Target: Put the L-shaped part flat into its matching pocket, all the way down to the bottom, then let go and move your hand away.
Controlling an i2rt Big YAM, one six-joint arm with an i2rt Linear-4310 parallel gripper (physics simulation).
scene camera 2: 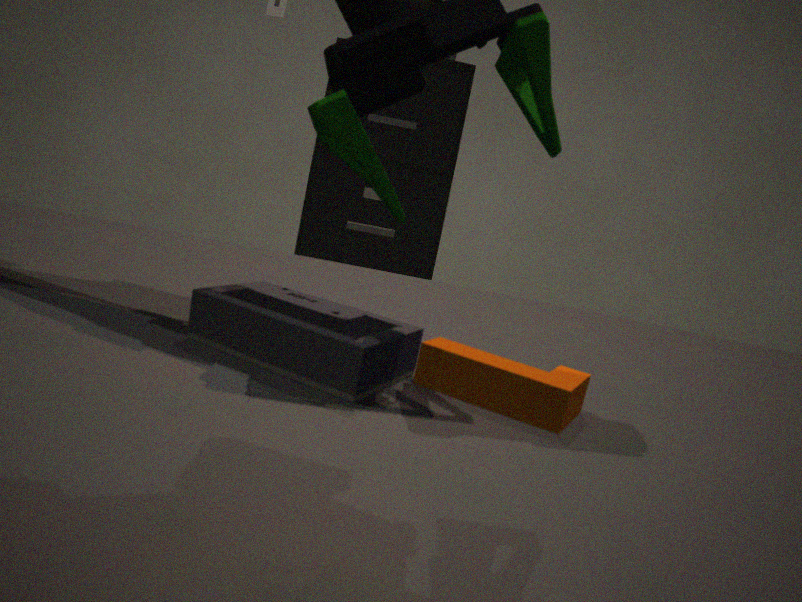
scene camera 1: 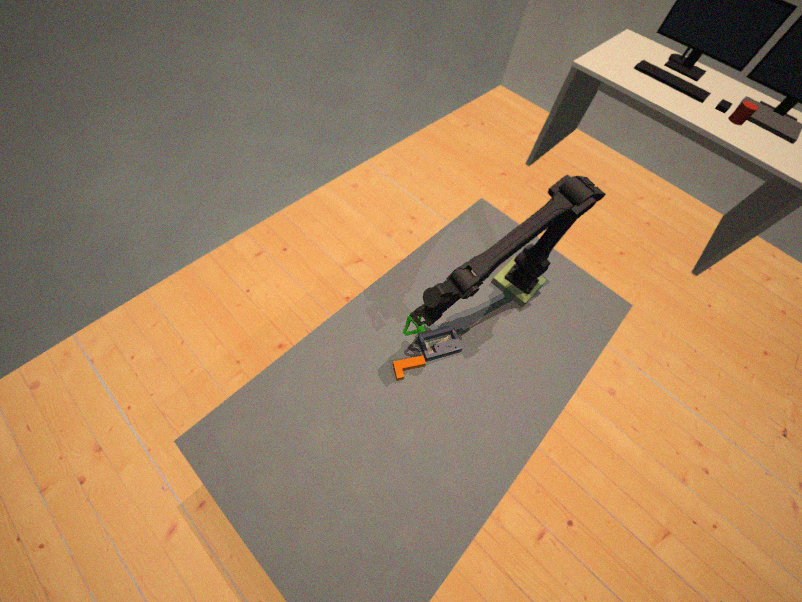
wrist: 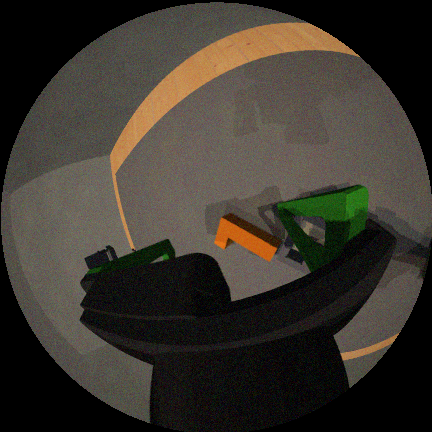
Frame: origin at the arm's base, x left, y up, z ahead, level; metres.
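Where they show: gripper, fingertip midpoint: (scene camera 2: 482, 187) (scene camera 1: 410, 329) (wrist: 223, 228); arm's base at its link origin: (scene camera 1: 520, 279).
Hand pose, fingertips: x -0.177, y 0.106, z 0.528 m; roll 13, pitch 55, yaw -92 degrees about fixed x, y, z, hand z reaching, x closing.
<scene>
Each offset is from my fingertips to the top centre of the thing. Level surfaces: height alone.
The orange L-shaped part @(dx +0.067, dy -0.113, dz +0.062 m) (scene camera 1: 410, 363) (scene camera 2: 492, 377) (wrist: 252, 237) lies flat on the grey mat @(dy -0.143 m) (scene camera 1: 336, 453), outside the pocket. One end is close to a corner of the dark grey pocket block @(dx +0.091, dy -0.106, dz -0.080 m) (scene camera 1: 446, 346) (scene camera 2: 278, 333) (wrist: 295, 256); I cannot tell whether they touch. The block has a recess in its top, and the wrist view shows a small piece of it behind a finger. My gripper (scene camera 1: 414, 329) (scene camera 2: 479, 186) (wrist: 223, 228) is open and empty, its green fingers wide apart. It hangs above the part and the near end of the block, touching neither.
The arm's base stands on a yellow-green plate (scene camera 1: 500, 278) at the back of the mat, beyond the block. A white desk (scene camera 1: 621, 55) with monitors, a keyboard and a red cup (scene camera 1: 743, 112) stands at the back right. A dark cabinet (scene camera 2: 414, 181) shows behind the gripper.
</scene>
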